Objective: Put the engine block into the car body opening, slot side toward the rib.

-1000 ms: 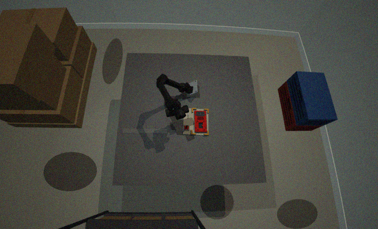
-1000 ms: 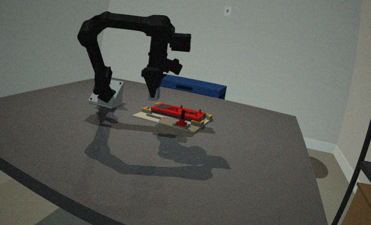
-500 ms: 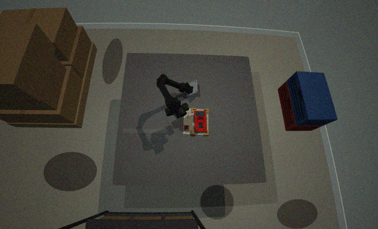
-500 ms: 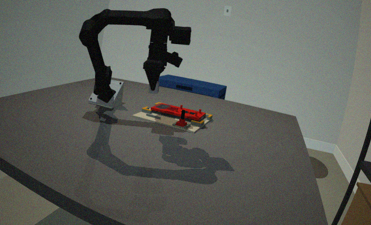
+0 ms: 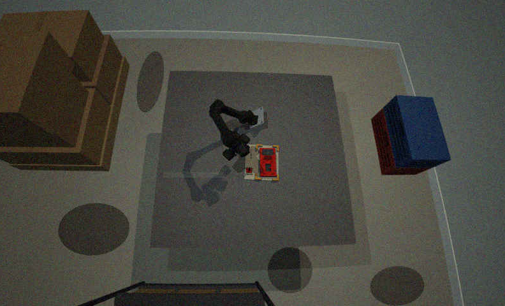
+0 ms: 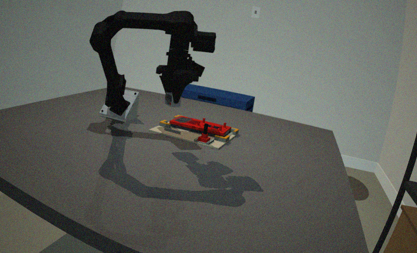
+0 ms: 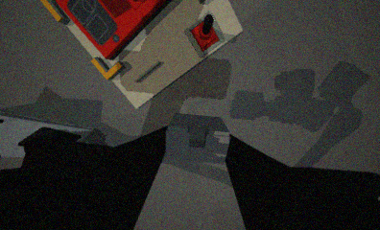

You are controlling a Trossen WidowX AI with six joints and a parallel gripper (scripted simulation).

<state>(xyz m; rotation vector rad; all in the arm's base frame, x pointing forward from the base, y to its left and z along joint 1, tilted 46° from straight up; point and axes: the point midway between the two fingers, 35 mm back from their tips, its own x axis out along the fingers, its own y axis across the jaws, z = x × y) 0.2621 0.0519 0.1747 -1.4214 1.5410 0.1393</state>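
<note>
The dark post lies 10 cm to the left of my gripper tip, 9 cm below it and 7 cm ahead of it. Also, from my gripper tip: grey engine block: 1 cm above.
</note>
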